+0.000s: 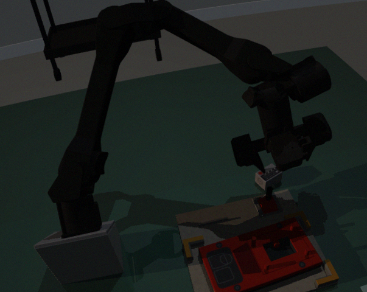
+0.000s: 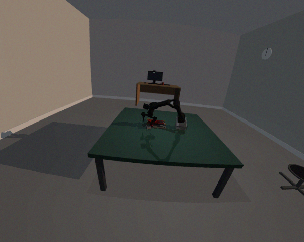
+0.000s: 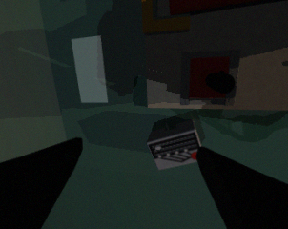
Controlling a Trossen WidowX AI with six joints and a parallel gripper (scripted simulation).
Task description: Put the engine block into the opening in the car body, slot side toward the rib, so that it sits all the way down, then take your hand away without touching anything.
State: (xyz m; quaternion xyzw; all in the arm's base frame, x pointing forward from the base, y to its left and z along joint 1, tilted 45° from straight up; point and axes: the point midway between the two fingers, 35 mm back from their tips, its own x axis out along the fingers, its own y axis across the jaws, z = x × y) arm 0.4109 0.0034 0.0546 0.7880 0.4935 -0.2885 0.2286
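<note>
My gripper tip is 50 mm above the engine block, 20 mm to the right of it and 20 mm past it. Round my gripper tip: grey holder (60 mm behind, 40 mm to the right, 30 mm below).
</note>
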